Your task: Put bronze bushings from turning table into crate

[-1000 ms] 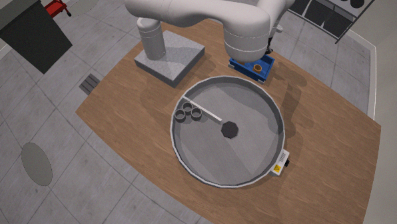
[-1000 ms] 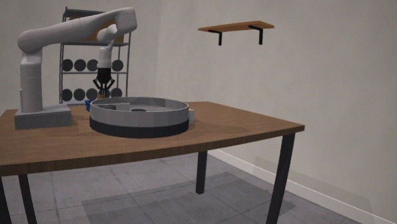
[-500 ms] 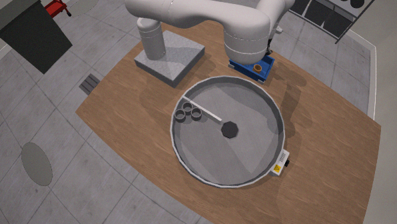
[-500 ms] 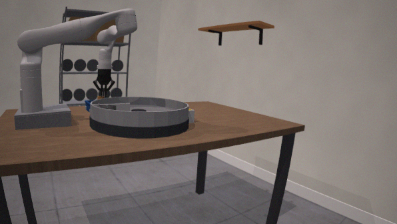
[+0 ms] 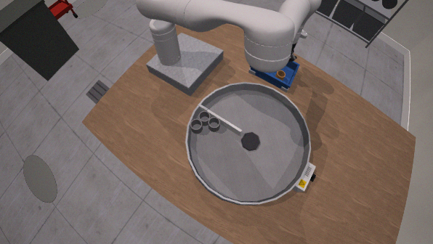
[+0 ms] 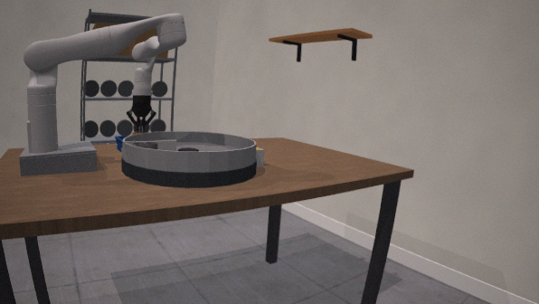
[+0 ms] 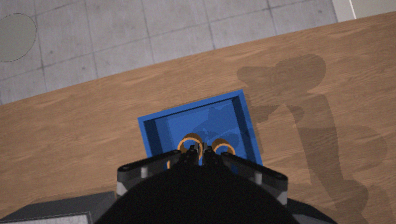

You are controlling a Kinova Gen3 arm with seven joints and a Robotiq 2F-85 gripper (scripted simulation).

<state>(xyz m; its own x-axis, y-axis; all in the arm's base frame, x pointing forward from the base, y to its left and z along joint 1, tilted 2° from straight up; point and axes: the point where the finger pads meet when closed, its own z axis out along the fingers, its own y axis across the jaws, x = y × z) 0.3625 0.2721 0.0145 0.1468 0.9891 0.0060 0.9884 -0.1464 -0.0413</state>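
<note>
Now: hand 6 cm above the blue crate. The rest, counted from my hand: grey turning table: 35 cm to the right, 11 cm ahead, 3 cm below.
</note>
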